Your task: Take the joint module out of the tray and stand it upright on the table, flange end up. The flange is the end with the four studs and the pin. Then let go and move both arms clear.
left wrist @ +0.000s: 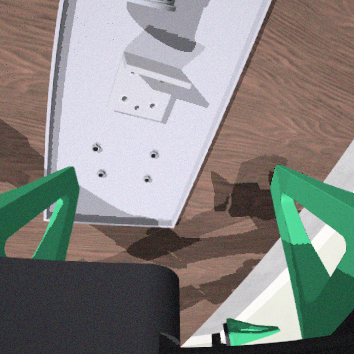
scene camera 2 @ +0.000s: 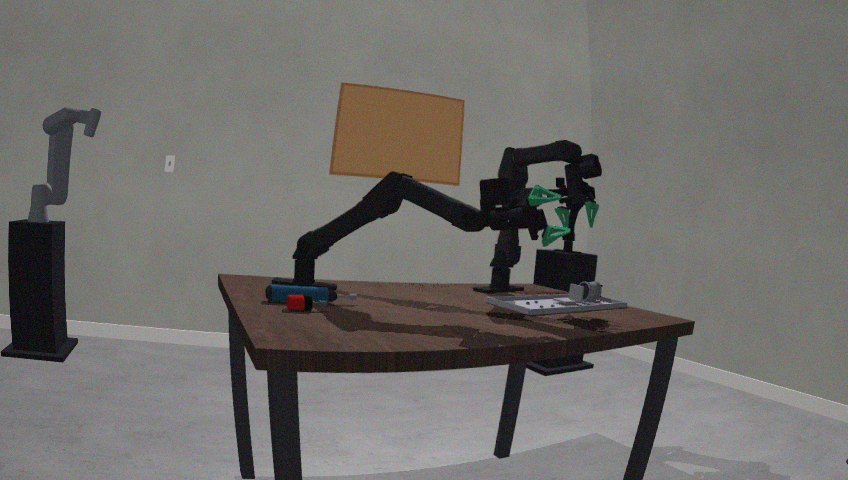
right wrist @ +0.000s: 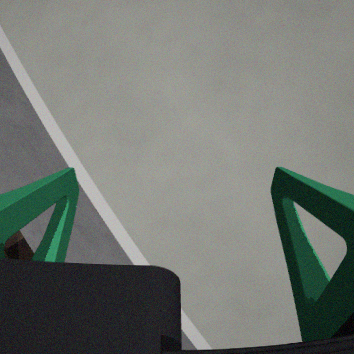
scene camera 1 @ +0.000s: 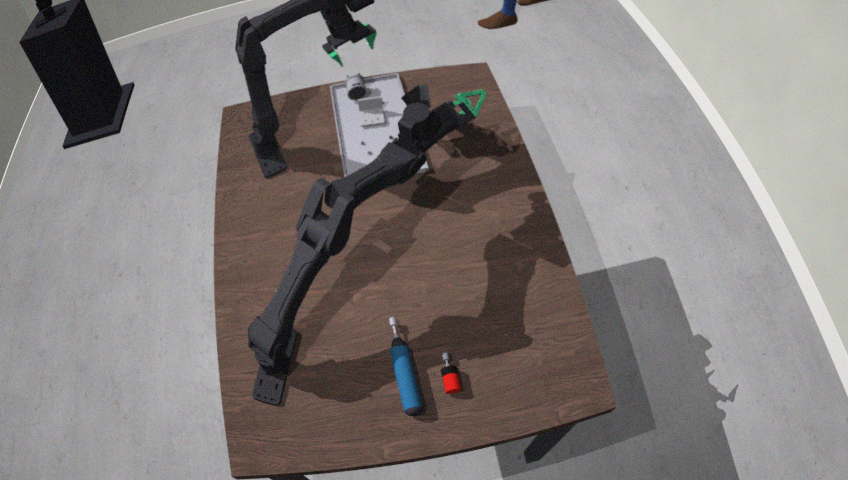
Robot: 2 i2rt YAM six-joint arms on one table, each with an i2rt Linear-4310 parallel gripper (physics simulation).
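Frame: origin at the left arm's base, x back, y up, z left, level; centimetres.
Seen in the pictures: left gripper, fingertip midpoint: (left wrist: 174,176) (scene camera 2: 578,229) (scene camera 1: 356,56); right gripper, fingertip midpoint: (scene camera 2: 565,214) (right wrist: 174,178) (scene camera 1: 476,96); left arm's base at its link origin: (scene camera 2: 499,290) (scene camera 1: 267,152); right arm's base at its link origin: (scene camera 2: 303,285) (scene camera 1: 275,365).
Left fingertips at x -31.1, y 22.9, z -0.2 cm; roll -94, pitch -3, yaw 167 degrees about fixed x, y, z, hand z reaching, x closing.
Note:
Pixels of each thing's top centre, then the offset from my left fingertips to it. "spot": a spot on its surface instead.
- grey joint module at its top centre: (scene camera 1: 354,78) (scene camera 2: 592,281) dx -1.9, dy -16.2, dz +9.1 cm
- flat bracket plate at a spot on its surface: (left wrist: 140,98) spot: dx -0.9, dy -21.3, dz -5.5 cm
- blue tool at a spot on its surface: (scene camera 1: 406,372) spot: dx +25.5, dy -18.8, dz -78.9 cm
- red tool at its top centre: (scene camera 1: 449,369) (scene camera 2: 307,295) dx +17.0, dy -19.5, dz -82.4 cm
The grey joint module (scene camera 1: 355,85) sits in the far end of the white tray (scene camera 1: 373,122); it also shows in scene camera 2 (scene camera 2: 585,290). Only its lower edge shows at the top of the left wrist view (left wrist: 154,3). I cannot tell which way its flange end points. My left gripper (scene camera 1: 349,45) is open and empty, high above the tray's far end, apart from the module. My right gripper (scene camera 1: 472,101) is open and empty, raised to the right of the tray near the table edge. The right wrist view shows only wall and floor between the fingers (right wrist: 175,211).
A flat bracket plate (left wrist: 140,98) and several small screws (left wrist: 123,161) lie in the tray. A blue tool (scene camera 1: 406,372) and a red tool (scene camera 1: 451,375) lie near the table's front edge. The right arm stretches across the tray's near end.

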